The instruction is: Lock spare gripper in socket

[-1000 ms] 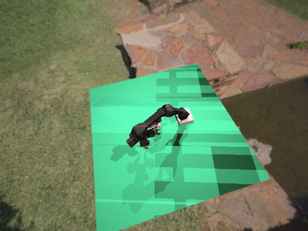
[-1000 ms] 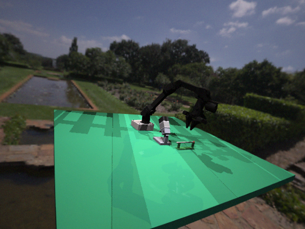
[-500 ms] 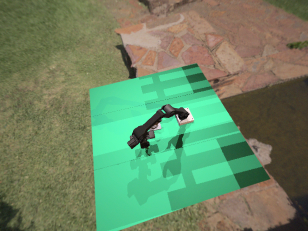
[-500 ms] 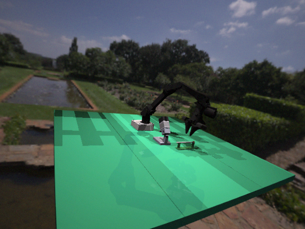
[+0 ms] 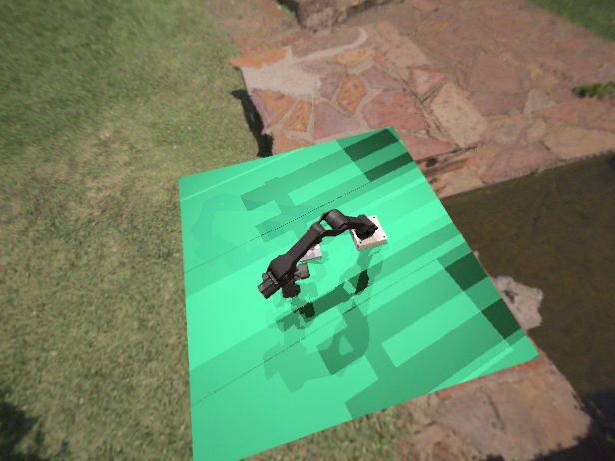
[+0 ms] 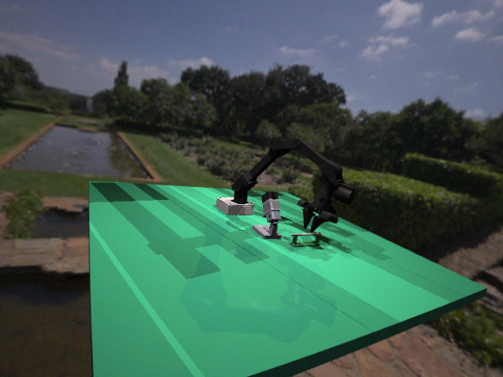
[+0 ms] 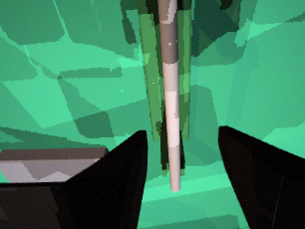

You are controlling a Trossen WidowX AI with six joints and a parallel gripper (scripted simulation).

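My gripper tip is 10 mm to the right of the green cradle and 40 mm above it. Round my gripper tip: grey mount (130 mm behind, 80 mm to the right, 10 mm below); spare gripper (150 mm behind, 80 mm to the right, 50 mm above).
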